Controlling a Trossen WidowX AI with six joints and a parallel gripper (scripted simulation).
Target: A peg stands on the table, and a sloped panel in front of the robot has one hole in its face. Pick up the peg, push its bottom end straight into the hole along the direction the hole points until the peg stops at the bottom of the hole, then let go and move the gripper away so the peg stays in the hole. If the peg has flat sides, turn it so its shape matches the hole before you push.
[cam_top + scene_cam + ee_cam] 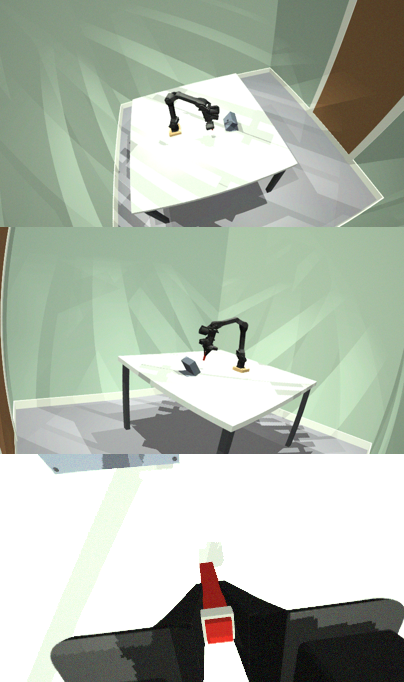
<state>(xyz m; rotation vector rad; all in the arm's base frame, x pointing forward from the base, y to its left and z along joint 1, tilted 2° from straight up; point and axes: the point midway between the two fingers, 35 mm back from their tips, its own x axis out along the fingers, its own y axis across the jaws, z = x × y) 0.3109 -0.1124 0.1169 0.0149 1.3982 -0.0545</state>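
My gripper tip is 170 mm short of the sloped panel, 60 mm to the right of it and 60 mm above it. The rest, counted from my gripper tip: red square peg 20 mm above.
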